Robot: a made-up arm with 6 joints.
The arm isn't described. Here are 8 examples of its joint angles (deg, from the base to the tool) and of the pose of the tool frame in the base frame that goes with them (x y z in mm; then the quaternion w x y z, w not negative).
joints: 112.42 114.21 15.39 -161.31 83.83 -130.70
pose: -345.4 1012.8 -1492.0 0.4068 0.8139 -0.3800 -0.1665
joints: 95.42 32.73 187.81 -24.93 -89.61 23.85
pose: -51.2 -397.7 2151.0 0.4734 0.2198 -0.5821 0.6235
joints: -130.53 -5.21 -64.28 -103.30 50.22 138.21
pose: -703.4 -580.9 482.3 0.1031 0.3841 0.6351 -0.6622
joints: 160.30 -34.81 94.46 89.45 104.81 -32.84
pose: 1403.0 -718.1 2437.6 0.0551 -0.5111 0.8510 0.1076
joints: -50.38 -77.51 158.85 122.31 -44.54 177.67
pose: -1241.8 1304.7 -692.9 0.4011 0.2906 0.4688 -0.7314
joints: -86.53 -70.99 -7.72 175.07 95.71 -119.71
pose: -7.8 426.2 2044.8 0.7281 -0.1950 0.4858 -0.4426
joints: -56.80 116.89 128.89 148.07 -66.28 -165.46
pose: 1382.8 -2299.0 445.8 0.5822 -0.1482 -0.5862 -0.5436
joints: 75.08 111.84 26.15 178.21 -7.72 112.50
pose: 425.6 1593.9 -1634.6 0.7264 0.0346 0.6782 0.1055
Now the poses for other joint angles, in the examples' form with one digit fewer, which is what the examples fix.
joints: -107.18 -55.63 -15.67 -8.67 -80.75 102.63
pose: -26 -189 2033 0.615 -0.286 0.667 -0.308
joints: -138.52 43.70 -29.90 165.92 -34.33 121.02
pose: -1320 -1129 -49 0.041 0.411 -0.404 -0.816
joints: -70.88 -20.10 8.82 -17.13 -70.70 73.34
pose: 378 -913 2322 0.825 -0.262 0.450 -0.217
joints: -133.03 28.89 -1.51 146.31 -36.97 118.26
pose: -1580 -1590 1004 0.177 0.159 -0.691 -0.683
